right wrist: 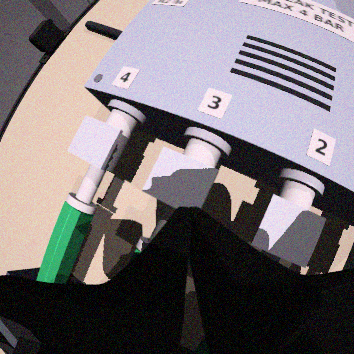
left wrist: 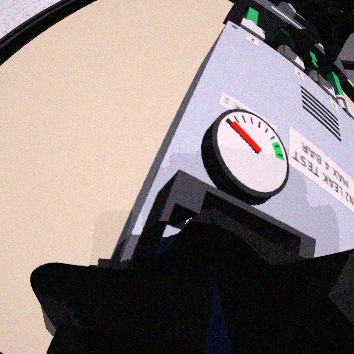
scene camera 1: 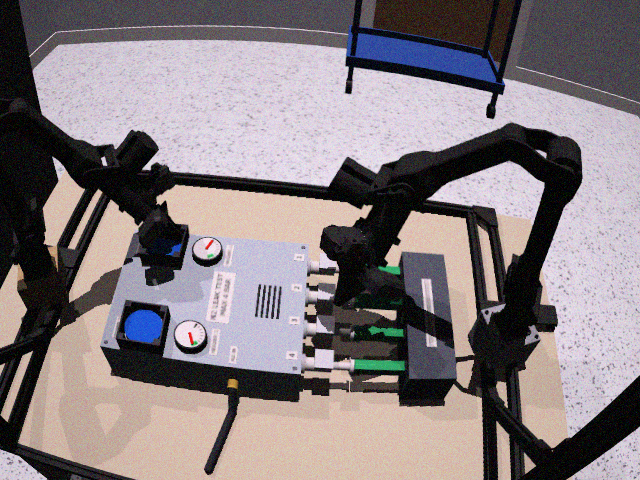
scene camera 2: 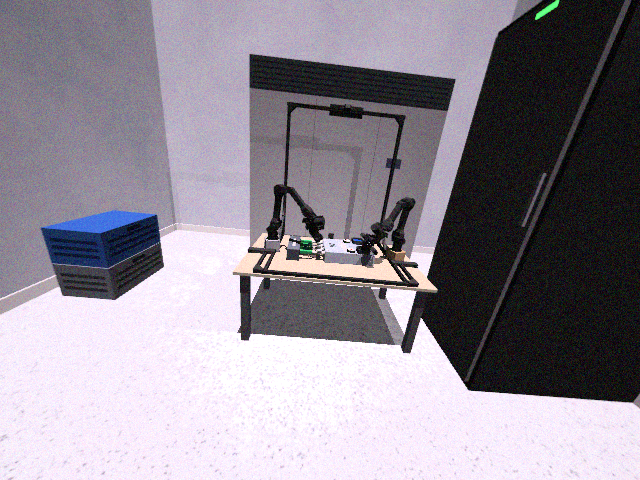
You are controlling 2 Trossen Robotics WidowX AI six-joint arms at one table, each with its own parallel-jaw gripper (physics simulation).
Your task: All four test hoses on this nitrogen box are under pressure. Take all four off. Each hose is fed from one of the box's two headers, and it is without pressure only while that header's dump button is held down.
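Frame: origin at the left arm's base, x down, y ahead, z right, level; centimetres.
Seen in the pictures: left gripper, fingertip midpoint: (left wrist: pixel 206 218) (scene camera 1: pixel 183 239) (scene camera 2: pixel 358 250); right gripper, fingertip midpoint: (right wrist: pixel 186 216) (left wrist: pixel 330 61) (scene camera 1: pixel 336 305); left arm's base, origin of the base link: (scene camera 1: pixel 37 267) (scene camera 2: pixel 396 250); right arm's base, origin of the base link: (left wrist: pixel 302 14) (scene camera 1: pixel 511 324) (scene camera 2: pixel 272 238).
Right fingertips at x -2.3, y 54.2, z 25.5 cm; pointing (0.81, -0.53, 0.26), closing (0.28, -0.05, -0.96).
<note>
Offsets run from my right fingertips to a thing's top centre. "*": to the spot under its first point.
The grey nitrogen box (scene camera 1: pixel 261 286) (scene camera 2: pixel 339 250) (left wrist: pixel 246 81) (right wrist: pixel 197 56) lies on the table. My left gripper (scene camera 1: pixel 160 244) (scene camera 2: pixel 366 248) (left wrist: pixel 206 218) is shut, with its tips down in the housing of the far blue dump button {dx +1.7, dy -25.3, dz -22.6 cm} (scene camera 1: pixel 175 250). The far gauge {* dx +1.3, dy -17.3, dz -18.7 cm} (scene camera 1: pixel 208 250) (left wrist: pixel 251 154) has its needle away from the green mark. The near dump button {dx +1.1, dy -32.6, dz -5.1 cm} (scene camera 1: pixel 143 327) is untouched, and the near gauge {* dx +1.1, dy -24.8, dz -1.2 cm} (scene camera 1: pixel 190 336) reads near its green mark. Green hoses {* dx +4.3, dy +3.3, dz +11.3 cm} (scene camera 1: pixel 377 366) (right wrist: pixel 60 242) run from ports 1 to 4 to a dark block {* dx +2.7, dy +14.6, dz +7.4 cm} (scene camera 1: pixel 428 324). My right gripper (scene camera 1: pixel 343 296) (scene camera 2: pixel 316 233) (right wrist: pixel 186 216) is shut and empty, above the hose at port 3 {* dx +3.6, dy -4.7, dz -0.3 cm} (right wrist: pixel 207 140). It hides parts of the hoses.
A black supply hose {* dx +9.4, dy -24.3, dz +13.9 cm} (scene camera 1: pixel 223 433) leaves the box's front. Black frame rails (scene camera 1: pixel 270 187) edge the table. A blue cart (scene camera 1: pixel 413 52) stands behind. A tall black cabinet (scene camera 2: pixel 509 214) and a blue crate (scene camera 2: pixel 113 233) flank the table.
</note>
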